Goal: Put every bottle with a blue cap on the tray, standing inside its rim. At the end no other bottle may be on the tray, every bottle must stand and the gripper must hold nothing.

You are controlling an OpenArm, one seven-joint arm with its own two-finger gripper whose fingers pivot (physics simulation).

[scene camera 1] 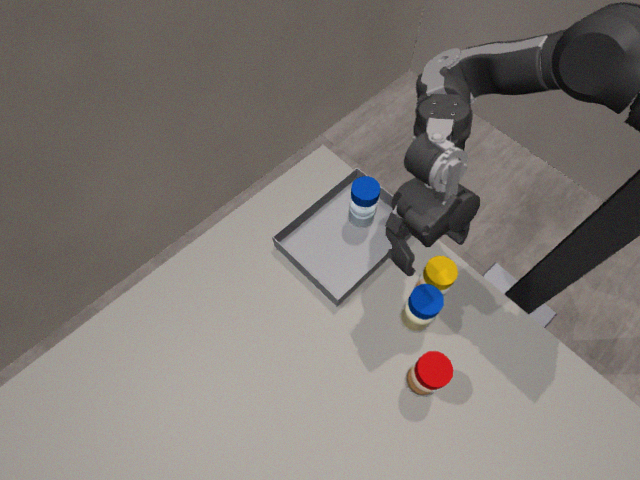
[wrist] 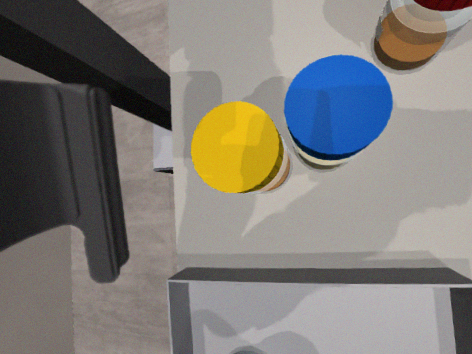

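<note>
One blue-capped bottle (scene camera 1: 364, 196) stands inside the tray (scene camera 1: 306, 272) (wrist: 320, 276), near its back corner. The other blue-capped bottle (scene camera 1: 424, 302) (wrist: 338, 107) stands on the table outside the tray, close beside the yellow-capped bottle (scene camera 1: 440, 272) (wrist: 236, 147). The red-capped bottle (scene camera 1: 433, 370) (wrist: 410, 40) stands farther off and is cut by the top right edge of the wrist view. My gripper (scene camera 1: 435, 255) is open and empty, above the table edge by the tray and the yellow-capped bottle. One finger shows at the left in the wrist view; the other is hidden there.
The table (scene camera 1: 206, 330) ends just behind the yellow-capped bottle, with floor (wrist: 145, 240) beyond. A black post (scene camera 1: 578, 248) (wrist: 100, 55) rises beside that edge. The arm reaches in from the upper right in the scene view and hides the tray's right corner.
</note>
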